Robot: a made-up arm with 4 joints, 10 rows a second.
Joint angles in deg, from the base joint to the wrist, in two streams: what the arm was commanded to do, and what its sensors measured. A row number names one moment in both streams.
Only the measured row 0 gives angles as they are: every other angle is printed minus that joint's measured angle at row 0.
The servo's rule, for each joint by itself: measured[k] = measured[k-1] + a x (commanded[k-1-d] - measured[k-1]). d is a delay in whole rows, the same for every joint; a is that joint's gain. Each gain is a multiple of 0.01, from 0.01 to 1. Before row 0 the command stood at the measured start. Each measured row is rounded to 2 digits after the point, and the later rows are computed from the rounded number. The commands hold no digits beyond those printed.
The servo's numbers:
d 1
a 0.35 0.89 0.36 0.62
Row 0, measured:
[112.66 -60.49 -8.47 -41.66]
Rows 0 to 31, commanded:
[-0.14 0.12 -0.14 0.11]
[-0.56 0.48 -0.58 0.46]
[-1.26 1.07 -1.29 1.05]
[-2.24 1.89 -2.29 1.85]
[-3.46 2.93 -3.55 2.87]
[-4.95 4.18 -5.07 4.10]
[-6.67 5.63 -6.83 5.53]
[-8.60 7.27 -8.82 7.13]
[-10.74 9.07 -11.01 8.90]
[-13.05 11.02 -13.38 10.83]
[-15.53 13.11 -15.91 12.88]
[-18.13 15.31 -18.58 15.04]
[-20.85 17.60 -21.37 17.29]
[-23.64 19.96 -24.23 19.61]
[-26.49 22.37 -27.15 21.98]
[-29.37 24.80 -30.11 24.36]
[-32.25 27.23 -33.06 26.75]
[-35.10 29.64 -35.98 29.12]
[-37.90 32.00 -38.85 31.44]
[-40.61 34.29 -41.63 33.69]
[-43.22 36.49 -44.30 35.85]
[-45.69 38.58 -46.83 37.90]
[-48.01 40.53 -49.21 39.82]
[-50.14 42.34 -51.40 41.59]
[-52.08 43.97 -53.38 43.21]
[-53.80 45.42 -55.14 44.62]
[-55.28 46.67 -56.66 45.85]
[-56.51 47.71 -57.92 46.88]
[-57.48 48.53 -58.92 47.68]
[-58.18 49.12 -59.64 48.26]
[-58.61 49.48 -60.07 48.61]
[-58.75 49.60 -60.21 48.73]
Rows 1 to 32, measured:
[0.00 0.00 0.00 0.00]
[-0.05 0.11 -0.05 0.07]
[-0.23 0.44 -0.24 0.31]
[-0.59 1.00 -0.62 0.77]
[-1.17 1.79 -1.22 1.44]
[-1.97 2.80 -2.06 2.33]
[-3.01 4.03 -3.14 3.43]
[-4.29 5.45 -4.47 4.73]
[-5.80 7.07 -6.04 6.22]
[-7.53 8.85 -7.83 7.88]
[-9.46 10.78 -9.83 9.71]
[-11.58 12.85 -12.02 11.68]
[-13.87 15.04 -14.38 13.76]
[-16.31 17.32 -16.90 15.95]
[-18.88 19.67 -19.54 18.22]
[-21.54 22.07 -22.28 20.55]
[-24.28 24.50 -25.10 22.91]
[-27.07 26.93 -27.97 25.29]
[-29.88 29.34 -30.85 27.66]
[-32.69 31.71 -33.73 30.00]
[-35.46 34.01 -36.57 32.29]
[-38.18 36.22 -39.35 34.50]
[-40.81 38.32 -42.04 36.61]
[-43.33 40.29 -44.62 38.60]
[-45.71 42.11 -47.06 40.45]
[-47.94 43.77 -49.34 42.16]
[-49.99 45.24 -51.43 43.69]
[-51.84 46.51 -53.31 45.03]
[-53.47 47.58 -54.97 46.18]
[-54.87 48.43 -56.39 47.11]
[-56.03 49.04 -57.56 47.82]
[-56.93 49.43 -58.46 48.31]

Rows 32 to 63, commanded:
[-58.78 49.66 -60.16 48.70]
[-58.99 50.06 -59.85 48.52]
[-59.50 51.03 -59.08 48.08]
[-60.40 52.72 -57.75 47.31]
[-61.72 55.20 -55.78 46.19]
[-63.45 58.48 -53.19 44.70]
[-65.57 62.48 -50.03 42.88]
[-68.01 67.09 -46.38 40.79]
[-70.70 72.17 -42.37 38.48]
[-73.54 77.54 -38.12 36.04]
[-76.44 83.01 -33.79 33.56]
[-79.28 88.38 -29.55 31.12]
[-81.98 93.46 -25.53 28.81]
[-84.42 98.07 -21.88 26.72]
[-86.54 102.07 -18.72 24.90]
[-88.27 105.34 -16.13 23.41]
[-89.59 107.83 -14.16 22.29]
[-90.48 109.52 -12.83 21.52]
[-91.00 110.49 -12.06 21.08]
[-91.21 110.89 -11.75 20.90]
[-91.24 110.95 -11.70 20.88]
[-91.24 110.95 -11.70 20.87]
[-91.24 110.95 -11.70 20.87]
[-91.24 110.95 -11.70 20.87]
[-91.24 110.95 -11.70 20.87]
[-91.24 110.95 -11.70 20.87]
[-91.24 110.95 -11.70 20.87]
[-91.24 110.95 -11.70 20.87]
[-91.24 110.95 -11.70 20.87]
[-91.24 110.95 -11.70 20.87]
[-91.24 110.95 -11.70 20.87]
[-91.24 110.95 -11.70 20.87]
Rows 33 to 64, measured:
[-57.57 49.58 -59.09 48.57]
[-57.99 49.65 -59.48 48.65]
[-58.34 50.01 -59.61 48.57]
[-58.75 50.92 -59.42 48.27]
[-59.33 52.52 -58.82 47.67]
[-60.17 54.91 -57.73 46.75]
[-61.32 58.09 -56.10 45.48]
[-62.81 62.00 -53.91 43.87]
[-64.63 66.53 -51.20 41.96]
[-66.75 71.55 -48.02 39.80]
[-69.13 76.88 -44.46 37.47]
[-71.69 82.34 -40.62 35.05]
[-74.35 87.72 -36.63 32.61]
[-77.02 92.83 -32.63 30.25]
[-79.61 97.49 -28.76 28.06]
[-82.04 101.57 -25.15 26.10]
[-84.22 104.93 -21.90 24.43]
[-86.10 107.51 -19.11 23.10]
[-87.63 109.30 -16.85 22.12]
[-88.81 110.36 -15.13 21.48]
[-89.65 110.83 -13.91 21.12]
[-90.21 110.94 -13.11 20.97]
[-90.57 110.95 -12.60 20.91]
[-90.80 110.95 -12.28 20.89]
[-90.95 110.95 -12.07 20.88]
[-91.05 110.95 -11.94 20.87]
[-91.12 110.95 -11.85 20.87]
[-91.16 110.95 -11.80 20.87]
[-91.19 110.95 -11.76 20.87]
[-91.21 110.95 -11.74 20.87]
[-91.22 110.95 -11.73 20.87]
[-91.23 110.95 -11.72 20.87]

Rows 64 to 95, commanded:
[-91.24 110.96 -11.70 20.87]
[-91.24 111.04 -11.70 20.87]
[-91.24 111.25 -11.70 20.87]
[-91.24 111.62 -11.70 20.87]
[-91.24 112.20 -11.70 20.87]
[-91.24 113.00 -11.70 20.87]
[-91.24 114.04 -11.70 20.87]
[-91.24 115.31 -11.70 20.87]
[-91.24 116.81 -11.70 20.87]
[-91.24 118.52 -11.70 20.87]
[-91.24 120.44 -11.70 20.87]
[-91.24 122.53 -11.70 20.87]
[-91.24 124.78 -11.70 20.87]
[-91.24 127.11 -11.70 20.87]
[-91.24 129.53 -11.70 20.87]
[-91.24 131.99 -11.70 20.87]
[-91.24 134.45 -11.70 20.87]
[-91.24 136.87 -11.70 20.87]
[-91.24 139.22 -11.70 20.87]
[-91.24 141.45 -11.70 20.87]
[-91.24 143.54 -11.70 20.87]
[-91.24 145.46 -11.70 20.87]
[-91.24 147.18 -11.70 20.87]
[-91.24 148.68 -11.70 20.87]
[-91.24 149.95 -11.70 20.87]
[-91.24 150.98 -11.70 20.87]
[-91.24 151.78 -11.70 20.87]
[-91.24 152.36 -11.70 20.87]
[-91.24 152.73 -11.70 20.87]
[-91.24 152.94 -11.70 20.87]
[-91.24 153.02 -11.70 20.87]
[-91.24 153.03 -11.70 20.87]
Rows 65 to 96, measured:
[-91.23 110.95 -11.71 20.87]
[-91.23 110.96 -11.71 20.87]
[-91.23 111.03 -11.71 20.87]
[-91.23 111.23 -11.71 20.87]
[-91.23 111.58 -11.71 20.87]
[-91.23 112.13 -11.71 20.87]
[-91.23 112.90 -11.71 20.87]
[-91.23 113.91 -11.71 20.87]
[-91.23 115.16 -11.71 20.87]
[-91.23 116.63 -11.71 20.87]
[-91.23 118.31 -11.71 20.87]
[-91.23 120.21 -11.71 20.87]
[-91.23 122.27 -11.71 20.87]
[-91.23 124.50 -11.71 20.87]
[-91.23 126.82 -11.71 20.87]
[-91.23 129.23 -11.71 20.87]
[-91.23 131.69 -11.71 20.87]
[-91.23 134.15 -11.71 20.87]
[-91.23 136.57 -11.71 20.87]
[-91.23 138.93 -11.71 20.87]
[-91.23 141.17 -11.71 20.87]
[-91.23 143.28 -11.71 20.87]
[-91.23 145.22 -11.71 20.87]
[-91.23 146.96 -11.71 20.87]
[-91.23 148.49 -11.71 20.87]
[-91.23 149.79 -11.71 20.87]
[-91.23 150.85 -11.71 20.87]
[-91.23 151.68 -11.71 20.87]
[-91.23 152.29 -11.71 20.87]
[-91.23 152.68 -11.71 20.87]
[-91.23 152.91 -11.71 20.87]
[-91.23 153.01 -11.71 20.87]

